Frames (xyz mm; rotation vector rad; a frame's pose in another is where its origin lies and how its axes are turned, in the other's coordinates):
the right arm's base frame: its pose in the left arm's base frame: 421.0 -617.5 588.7 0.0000 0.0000 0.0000
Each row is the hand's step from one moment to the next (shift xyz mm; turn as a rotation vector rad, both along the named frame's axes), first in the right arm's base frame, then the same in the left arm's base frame.
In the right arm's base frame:
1: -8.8 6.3 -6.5 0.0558 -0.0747 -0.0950
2: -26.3 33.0 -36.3 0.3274 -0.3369 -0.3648
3: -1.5 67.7 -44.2 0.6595 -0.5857 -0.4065
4: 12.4 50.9 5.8 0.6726 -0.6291 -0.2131
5: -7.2 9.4 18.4 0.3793 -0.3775 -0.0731
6: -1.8 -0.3 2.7 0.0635 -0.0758 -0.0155
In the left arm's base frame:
1: -8.8 6.3 -6.5 0.0558 -0.0747 -0.0950
2: -26.3 33.0 -36.3 0.3274 -0.3369 -0.3648
3: -1.5 67.7 -44.2 0.6595 -0.5857 -0.4065
4: 12.4 50.9 5.8 0.6726 -0.6291 -0.2131
5: -7.2 9.4 18.4 0.3793 -0.3775 -0.0731
6: -1.8 -0.3 2.7 0.0635 -0.0758 -0.0155

